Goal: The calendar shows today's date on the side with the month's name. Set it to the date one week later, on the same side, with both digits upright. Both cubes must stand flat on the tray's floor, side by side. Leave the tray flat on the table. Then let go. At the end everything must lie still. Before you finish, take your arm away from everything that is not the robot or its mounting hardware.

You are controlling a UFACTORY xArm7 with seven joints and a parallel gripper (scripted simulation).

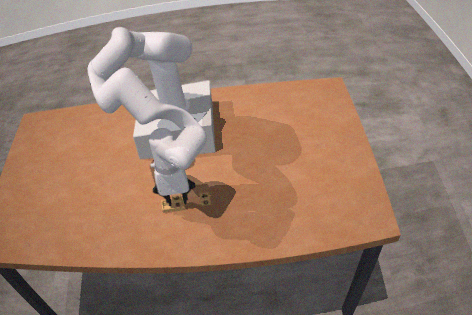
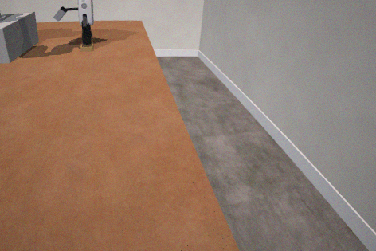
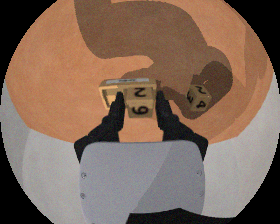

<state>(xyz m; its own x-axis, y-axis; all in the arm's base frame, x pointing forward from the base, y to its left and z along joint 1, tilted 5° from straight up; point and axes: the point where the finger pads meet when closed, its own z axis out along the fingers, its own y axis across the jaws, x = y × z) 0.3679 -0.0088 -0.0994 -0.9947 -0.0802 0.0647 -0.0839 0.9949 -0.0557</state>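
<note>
The wooden tray is 30 mm below my hand and 20 mm to the right of it.
</note>
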